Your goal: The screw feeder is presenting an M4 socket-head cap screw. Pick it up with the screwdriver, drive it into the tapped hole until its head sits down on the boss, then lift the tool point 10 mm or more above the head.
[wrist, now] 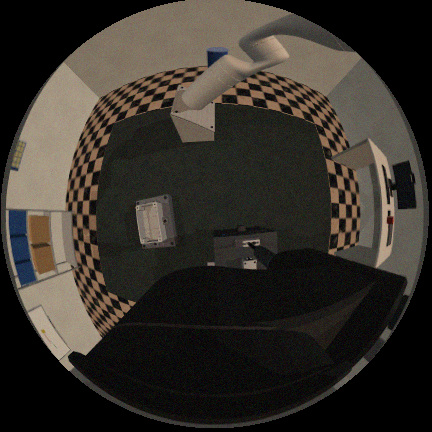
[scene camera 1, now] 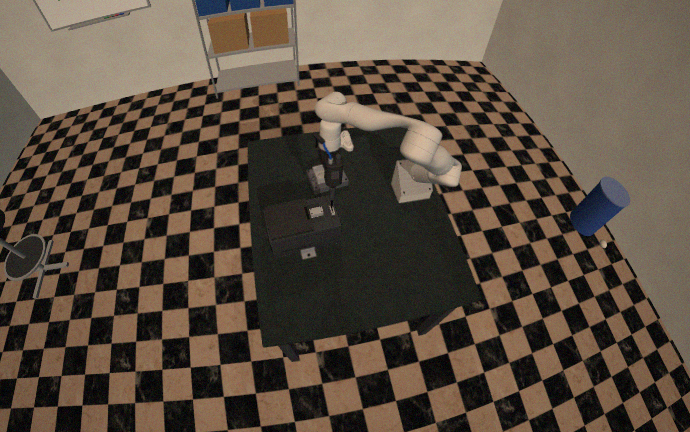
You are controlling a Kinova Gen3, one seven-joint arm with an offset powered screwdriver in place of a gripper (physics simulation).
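The black screwdriver (scene camera 1: 332,205) (wrist: 251,244) points down from the arm. Its tip is at the small light pick-up plate (scene camera 1: 332,210) (wrist: 244,242) on the dark screw feeder (scene camera 1: 290,221) (wrist: 225,247); whether it touches cannot be told. The M4 screw is too small to make out, so I cannot tell whether it is on the tip. A light rectangular housing (scene camera 1: 318,174) (wrist: 151,223) with raised corners lies on a grey base plate (scene camera 1: 320,187) (wrist: 170,235), away from the tip. The tapped hole and boss cannot be identified for certain.
A small light block (scene camera 1: 308,253) (wrist: 211,263) with a dark hole in the scene view is beside the feeder. A white plate (scene camera 1: 316,211) (wrist: 249,263) is set in the feeder's top. The arm's pale pedestal (scene camera 1: 413,187) (wrist: 197,132) stands on the dark table (scene camera 1: 376,264) (wrist: 260,165).
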